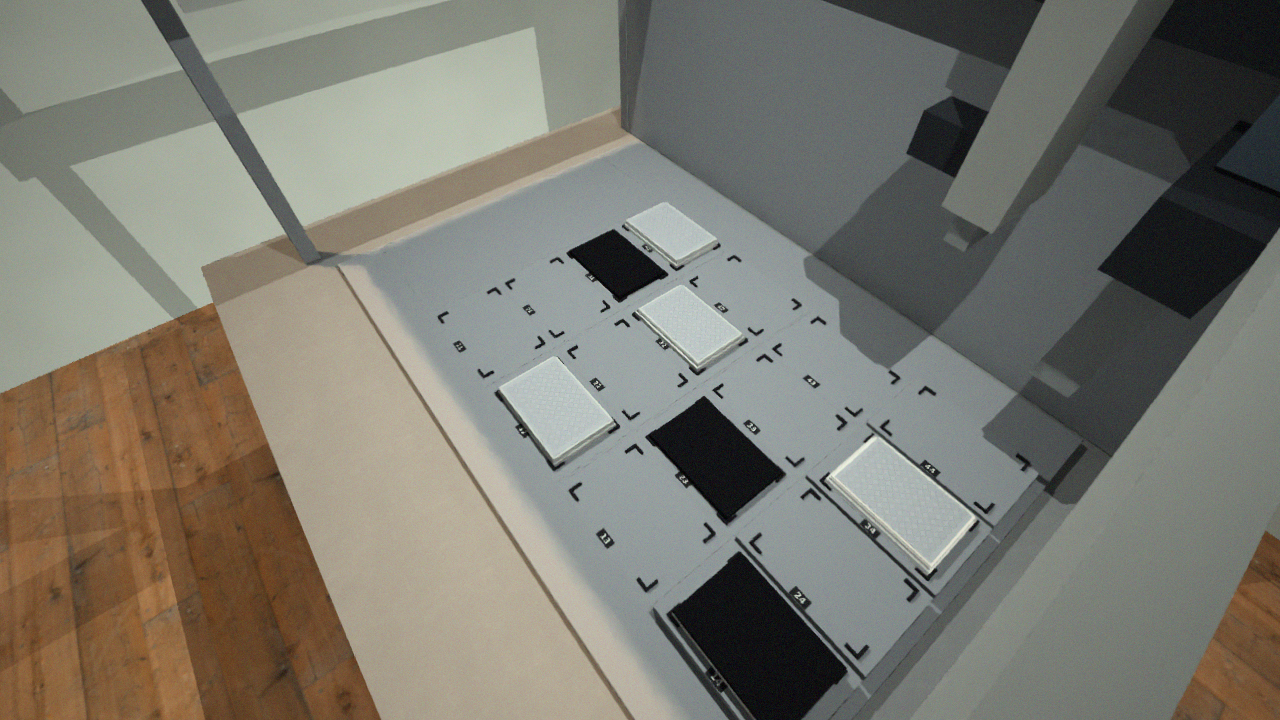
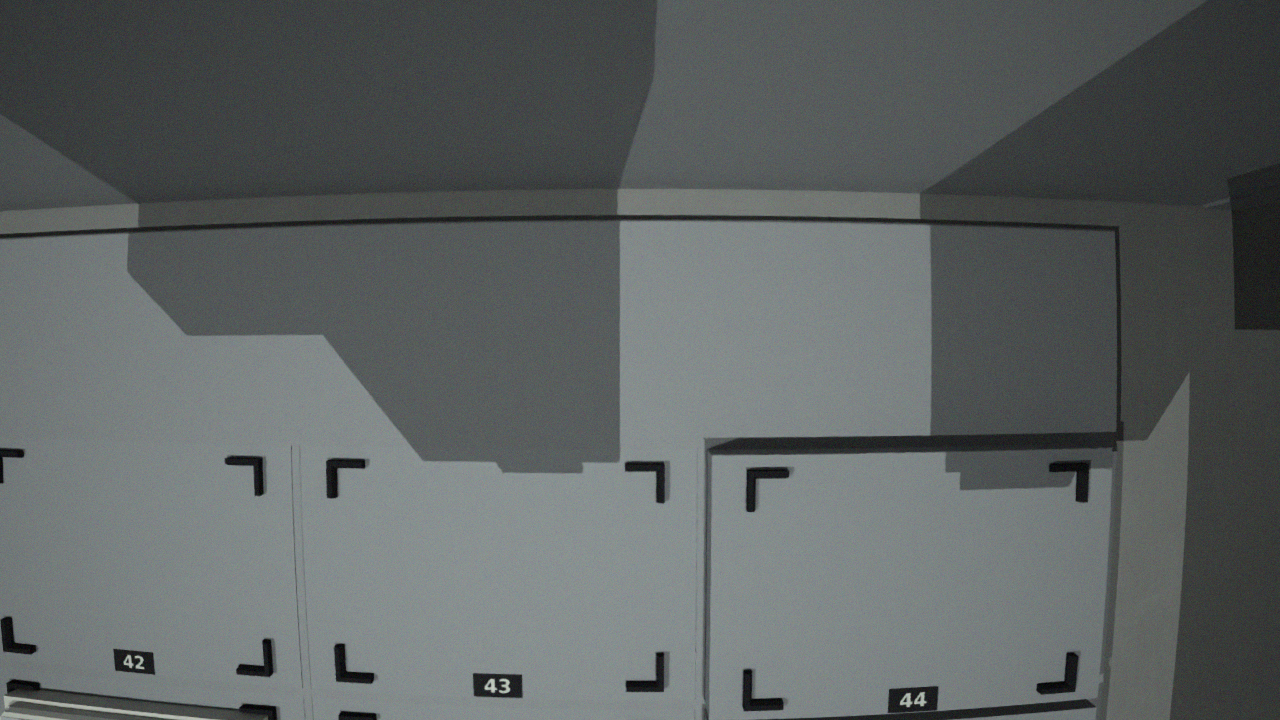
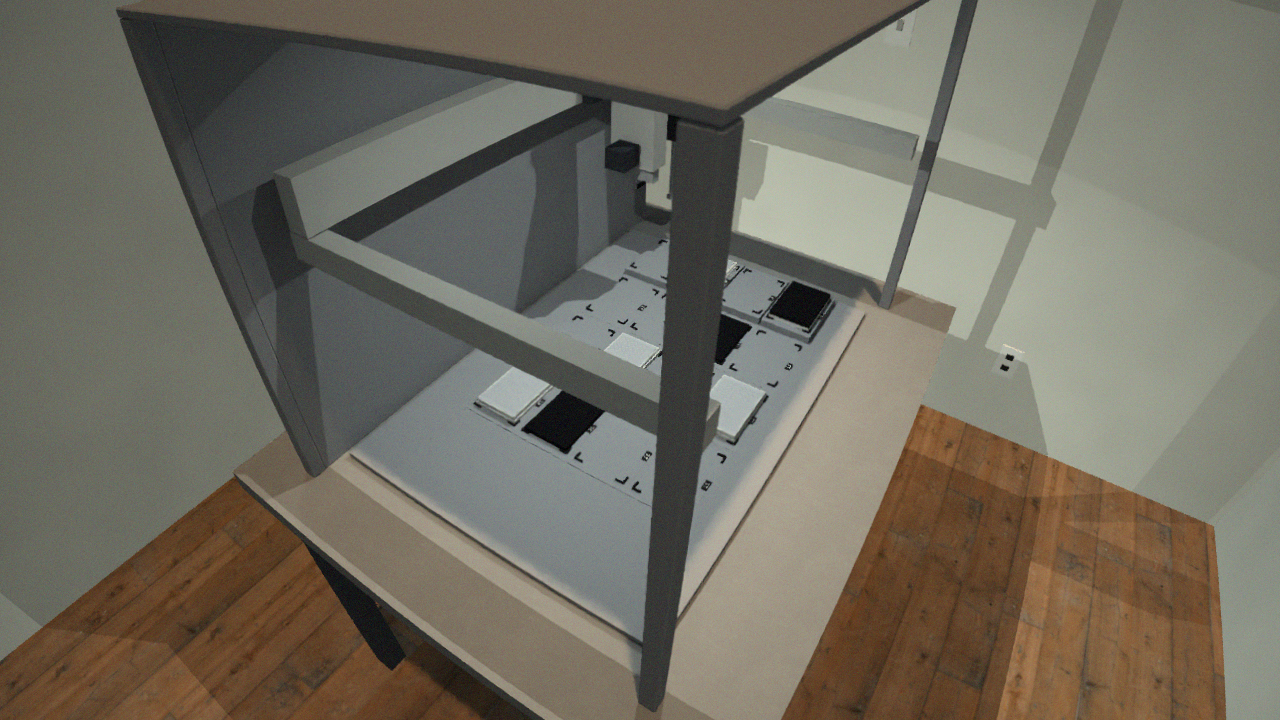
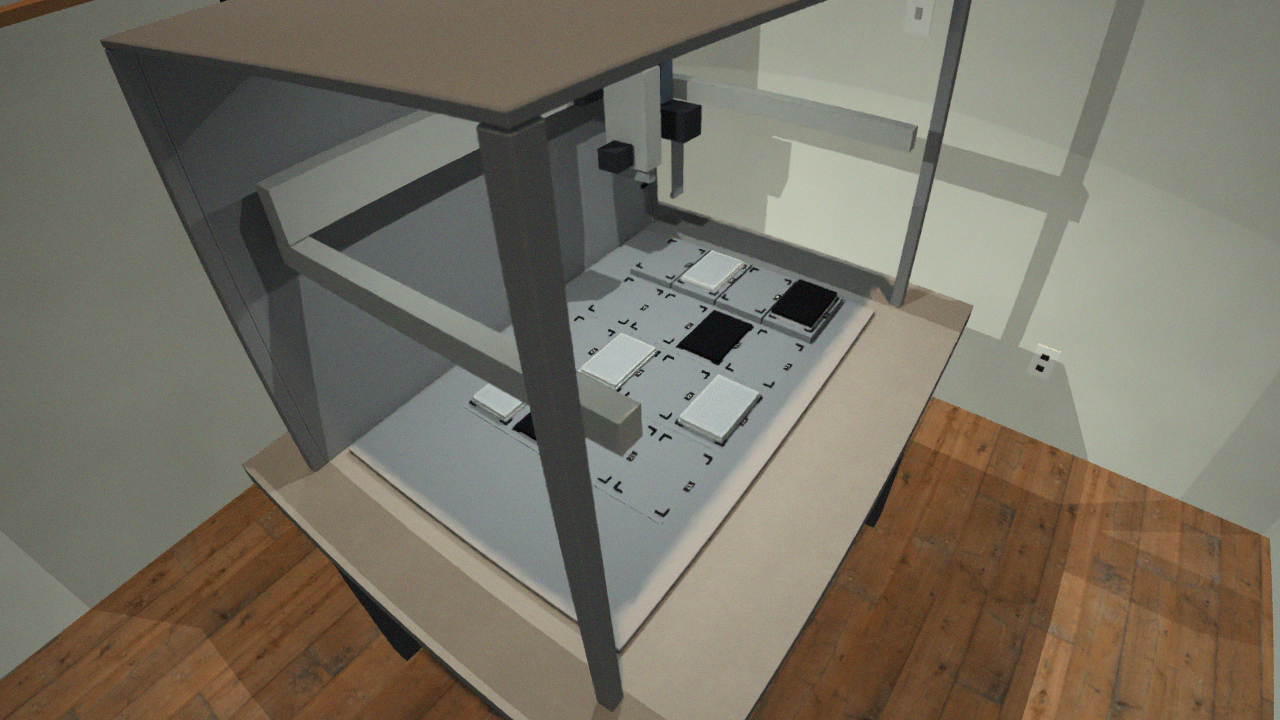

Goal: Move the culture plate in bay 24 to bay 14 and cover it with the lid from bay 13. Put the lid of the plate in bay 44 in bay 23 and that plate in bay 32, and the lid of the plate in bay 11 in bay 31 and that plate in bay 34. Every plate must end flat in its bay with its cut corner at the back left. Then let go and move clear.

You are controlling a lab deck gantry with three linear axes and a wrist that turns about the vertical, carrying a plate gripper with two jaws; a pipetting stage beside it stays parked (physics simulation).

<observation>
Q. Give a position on a black lid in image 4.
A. At 718,333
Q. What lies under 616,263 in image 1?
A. A black lid.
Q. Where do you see a bay 24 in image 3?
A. At 749,291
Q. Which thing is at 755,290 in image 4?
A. A bay 24.
</observation>
